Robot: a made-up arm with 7 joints.
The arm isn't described. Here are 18 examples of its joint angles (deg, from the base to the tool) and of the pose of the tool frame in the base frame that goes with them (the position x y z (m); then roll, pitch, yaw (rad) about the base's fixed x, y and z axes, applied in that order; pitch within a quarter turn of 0, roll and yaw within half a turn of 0).
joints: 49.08 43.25 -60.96 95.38 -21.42 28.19 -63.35
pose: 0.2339 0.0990 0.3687 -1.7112 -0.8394 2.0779
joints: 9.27 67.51 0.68 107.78 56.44 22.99 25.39
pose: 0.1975 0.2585 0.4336 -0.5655 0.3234 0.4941
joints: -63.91 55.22 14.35 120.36 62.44 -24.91 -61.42
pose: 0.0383 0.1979 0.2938 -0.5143 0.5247 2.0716
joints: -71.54 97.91 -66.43 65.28 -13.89 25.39 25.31
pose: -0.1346 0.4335 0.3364 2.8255 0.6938 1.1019
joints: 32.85 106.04 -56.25 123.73 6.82 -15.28 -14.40
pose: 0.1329 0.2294 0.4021 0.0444 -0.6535 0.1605
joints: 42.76 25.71 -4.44 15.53 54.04 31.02 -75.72
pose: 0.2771 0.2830 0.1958 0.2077 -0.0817 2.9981
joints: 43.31 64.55 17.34 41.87 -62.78 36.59 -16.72
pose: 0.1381 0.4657 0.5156 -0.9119 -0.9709 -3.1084
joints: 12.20 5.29 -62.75 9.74 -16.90 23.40 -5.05
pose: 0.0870 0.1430 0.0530 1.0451 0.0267 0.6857
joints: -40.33 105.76 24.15 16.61 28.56 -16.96 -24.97
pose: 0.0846 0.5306 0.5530 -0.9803 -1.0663 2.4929
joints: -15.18 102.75 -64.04 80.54 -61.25 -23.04 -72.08
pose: 0.0214 0.3733 0.2830 0.4714 -0.4284 -0.6192
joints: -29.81 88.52 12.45 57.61 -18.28 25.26 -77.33
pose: 0.1468 0.4471 0.4183 -2.7845 -0.8798 -2.1719
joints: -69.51 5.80 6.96 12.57 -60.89 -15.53 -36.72
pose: -0.3941 0.2117 0.2698 1.3734 0.3986 1.1480
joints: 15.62 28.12 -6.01 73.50 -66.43 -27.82 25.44
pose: 0.2499 0.2295 0.3544 0.5706 -0.5147 -0.0308
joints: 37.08 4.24 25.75 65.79 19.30 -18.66 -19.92
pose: 0.2912 0.2563 0.3307 -1.6523 0.7361 1.4250
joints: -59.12 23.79 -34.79 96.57 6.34 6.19 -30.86
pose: -0.1150 0.0867 0.2197 0.4133 0.5333 1.4187
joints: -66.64 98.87 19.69 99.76 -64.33 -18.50 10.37
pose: 0.1565 0.2043 0.3500 1.1552 0.1606 -0.8748
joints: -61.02 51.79 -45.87 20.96 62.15 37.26 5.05
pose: -0.2932 0.4234 0.3223 1.8466 -0.7013 2.0042
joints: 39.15 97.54 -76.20 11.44 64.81 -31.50 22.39
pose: -0.0726 0.5684 0.4612 -0.1289 -0.5353 1.7387
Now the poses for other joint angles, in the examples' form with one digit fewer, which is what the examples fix.
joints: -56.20 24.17 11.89 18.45 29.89 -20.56 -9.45
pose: -0.325 0.322 0.227 0.622 -0.296 2.276
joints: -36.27 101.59 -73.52 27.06 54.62 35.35 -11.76
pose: -0.047 0.543 0.475 2.400 -1.008 0.560
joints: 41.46 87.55 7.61 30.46 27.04 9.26 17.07
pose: 0.034 0.539 0.523 -0.782 0.041 2.019
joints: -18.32 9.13 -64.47 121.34 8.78 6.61 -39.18
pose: 0.002 -0.031 0.351 -0.977 0.776 0.522
